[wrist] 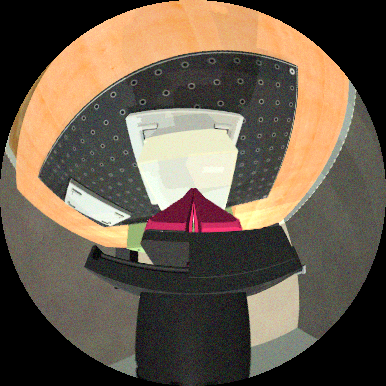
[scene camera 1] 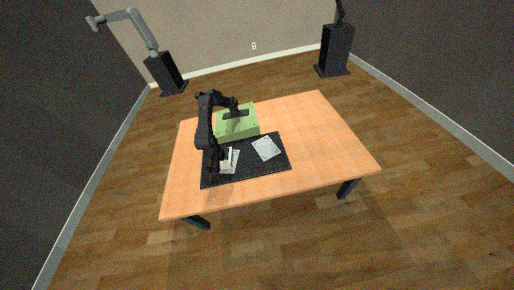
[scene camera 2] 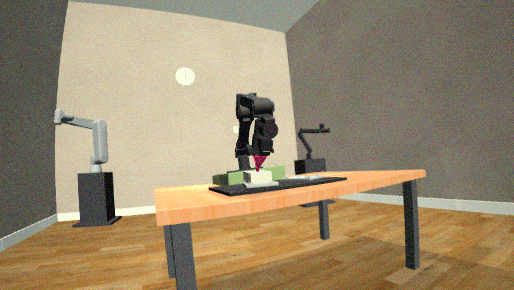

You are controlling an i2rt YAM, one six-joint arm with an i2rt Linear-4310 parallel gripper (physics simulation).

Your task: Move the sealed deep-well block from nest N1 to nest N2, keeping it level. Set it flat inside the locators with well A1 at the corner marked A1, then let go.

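Places are measured from the arm's base along level axes (x ahead, y left, z up), in metres.
Where they show: gripper, fingertip midpoint: [wrist: 193,192] [scene camera 2: 257,171]; arm's base, link origin: [scene camera 1: 235,114] [scene camera 2: 245,170].
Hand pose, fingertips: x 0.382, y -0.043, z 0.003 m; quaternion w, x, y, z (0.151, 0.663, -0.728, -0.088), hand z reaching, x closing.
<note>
Things, the pixels of their top centre, and the offset from my fingertips. Level surfaces: height alone.
- sealed deep-well block, top centre: [wrist: 192,202] [scene camera 2: 256,170] [scene camera 1: 224,155] dz +0.002, dx -0.016, dy +0.001 m
- nest N1, top centre: [wrist: 184,173] [scene camera 2: 259,180] [scene camera 1: 227,160] dz -0.039, dx -0.011, dy +0.008 m
- Nest N2, top centre: [wrist: 91,211] [scene camera 2: 302,175] [scene camera 1: 265,146] dz -0.039, dx -0.081, dy +0.242 m
- black perforated mat, surface height: dz -0.055 m
- wooden table, surface height: dz -0.070 m
The sealed deep-well block [scene camera 2: 258,177] [wrist: 212,167], cream-white, sits in nest N1 [scene camera 1: 235,164] [scene camera 2: 264,185] [wrist: 135,126], a pale plate with corner locators. Nest N2 [scene camera 1: 266,149] [scene camera 2: 306,177] [wrist: 95,204], a similar pale plate, bears no block. My gripper [scene camera 2: 258,170] [wrist: 193,192] is shut, its magenta fingertips together and holding nothing. The tips are right over the block's top; whether they touch it I cannot tell. In scene camera 1 the arm hides the fingers and part of the block. The A1 marks are too small to read.
Both nests stand on a black perforated mat [scene camera 1: 250,169] [scene camera 2: 227,190] on the wooden table [scene camera 1: 325,140] [scene camera 2: 185,202]. My arm's base stands on a green block [scene camera 1: 240,125] [scene camera 2: 277,172] behind the mat. Two other arms on dark pedestals [scene camera 1: 165,72] [scene camera 1: 335,50] stand away from the table.
</note>
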